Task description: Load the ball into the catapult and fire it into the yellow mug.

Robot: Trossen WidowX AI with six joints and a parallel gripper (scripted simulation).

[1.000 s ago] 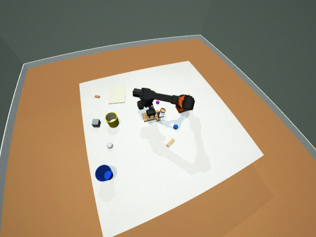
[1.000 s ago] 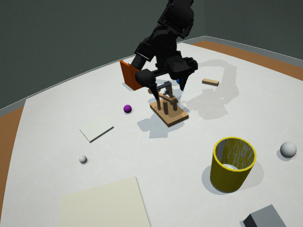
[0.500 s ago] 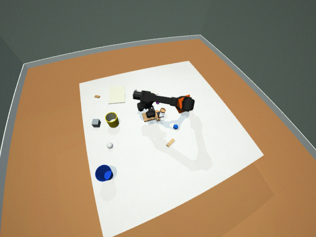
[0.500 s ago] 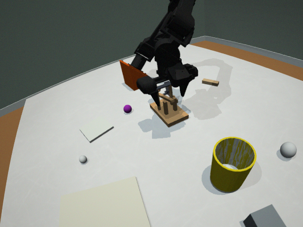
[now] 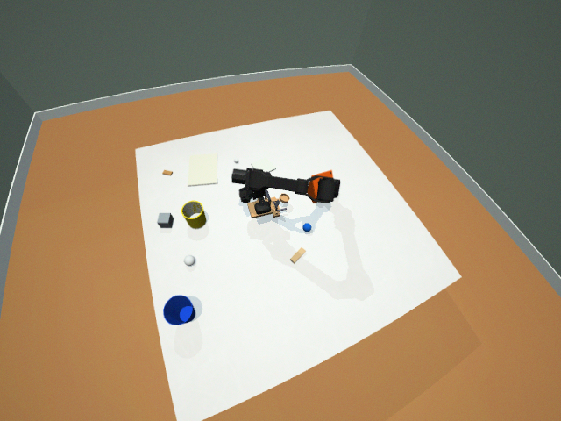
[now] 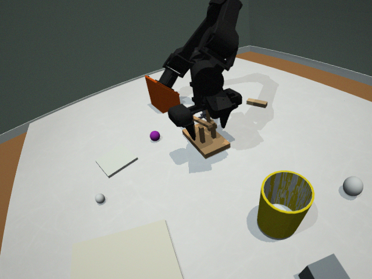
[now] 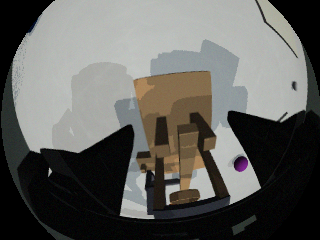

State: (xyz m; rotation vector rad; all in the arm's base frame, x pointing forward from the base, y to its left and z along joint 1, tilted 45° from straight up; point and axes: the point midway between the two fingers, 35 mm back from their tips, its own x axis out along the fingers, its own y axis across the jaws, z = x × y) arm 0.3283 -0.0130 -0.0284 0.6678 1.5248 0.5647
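Now: gripper tip 130 mm past the purple ball, 110 mm to the left of it and 30 mm above it. The rest, counted from my gripper tip: wooden catapult 70 mm behind, 30 mm to the left, 10 mm above; then blue ball 180 mm behind, 180 mm to the left, 20 mm below; then thin plate 120 mm behind, 250 mm to the right, 40 mm below.
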